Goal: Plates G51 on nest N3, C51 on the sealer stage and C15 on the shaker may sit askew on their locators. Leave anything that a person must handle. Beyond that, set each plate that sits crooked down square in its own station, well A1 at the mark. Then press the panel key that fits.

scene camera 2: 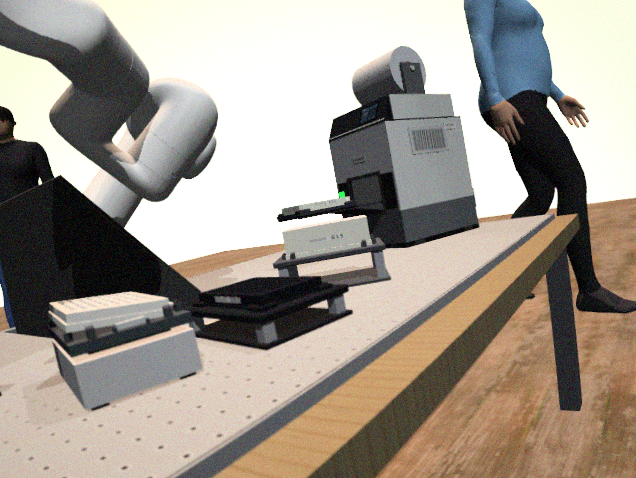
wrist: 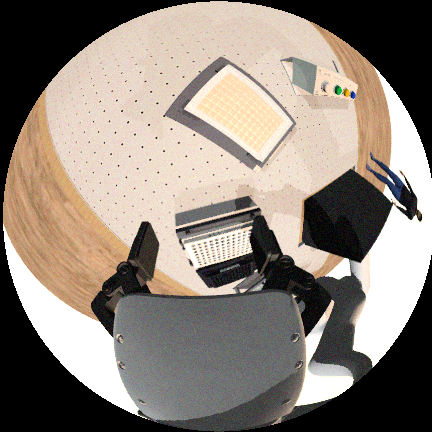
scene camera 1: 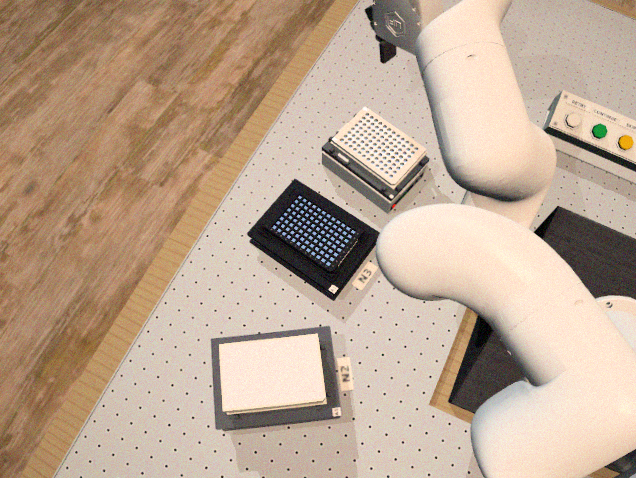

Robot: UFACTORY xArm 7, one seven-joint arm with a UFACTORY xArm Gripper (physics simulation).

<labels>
The gripper shows in the wrist view and in scene camera 1; in scene camera 2 it is out of frame. One and the same spot on a button box: (wrist: pixel 306 77) is (scene camera 1: pixel 552 112). The same spot on the gripper: (scene camera 1: pixel 387 50) is (wrist: pixel 151 256).
</labels>
